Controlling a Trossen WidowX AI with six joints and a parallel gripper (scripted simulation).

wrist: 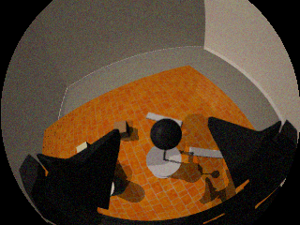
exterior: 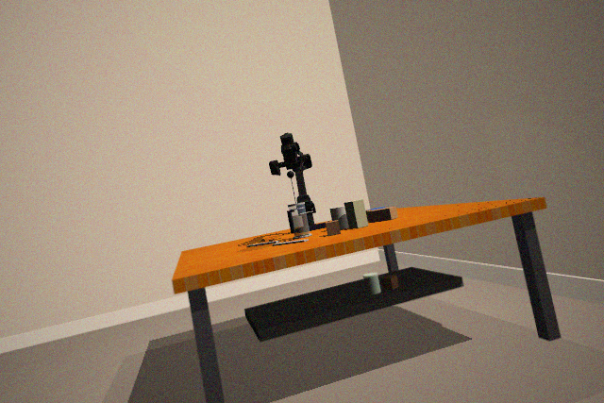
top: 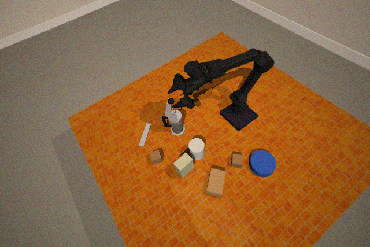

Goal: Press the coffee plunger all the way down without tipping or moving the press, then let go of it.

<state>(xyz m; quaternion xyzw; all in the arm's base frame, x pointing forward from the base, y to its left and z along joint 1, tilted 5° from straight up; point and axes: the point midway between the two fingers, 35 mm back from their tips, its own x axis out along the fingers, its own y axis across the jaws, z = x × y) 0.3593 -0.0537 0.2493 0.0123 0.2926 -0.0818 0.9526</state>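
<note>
Right now my gripper tip is 15 cm above the coffee press, 1 cm to the left of it and 1 cm short of it. From my gripper tip the other things lie so: white cylinder (23 cm below, 18 cm to the left, 4 cm behind); then tan flat box (37 cm to the left, 25 cm below, 5 cm behind); then blue disc (39 cm to the left, 30 cm behind, 26 cm below).
</note>
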